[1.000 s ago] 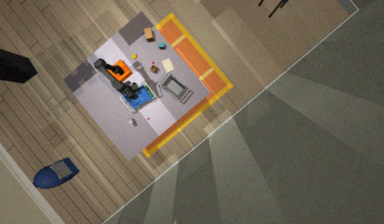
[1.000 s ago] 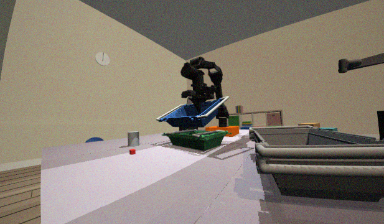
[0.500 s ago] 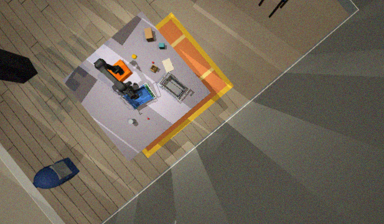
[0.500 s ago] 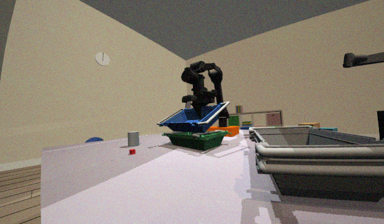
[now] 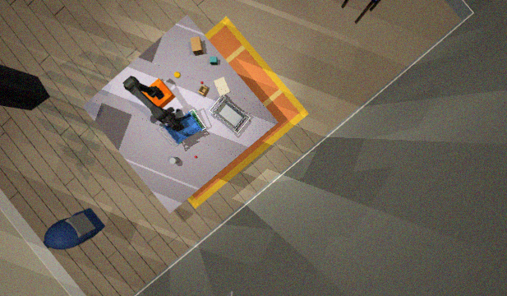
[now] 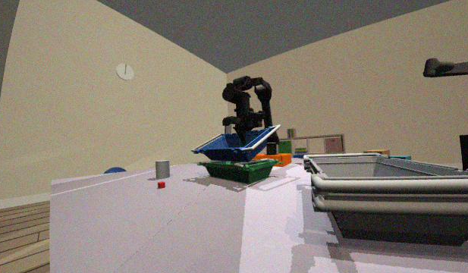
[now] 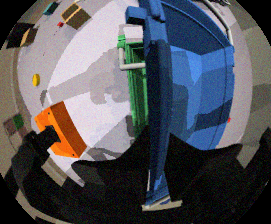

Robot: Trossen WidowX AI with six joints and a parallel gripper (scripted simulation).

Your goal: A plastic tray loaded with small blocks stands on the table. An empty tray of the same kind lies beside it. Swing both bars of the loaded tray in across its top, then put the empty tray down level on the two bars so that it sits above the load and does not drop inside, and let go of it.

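My gripper tip is 7 cm short of the blue tray. The rest, counted from my gripper tip: cardboard box 52 cm behind, 46 cm to the left, 10 cm below; teal block 33 cm behind, 52 cm to the left, 10 cm below.
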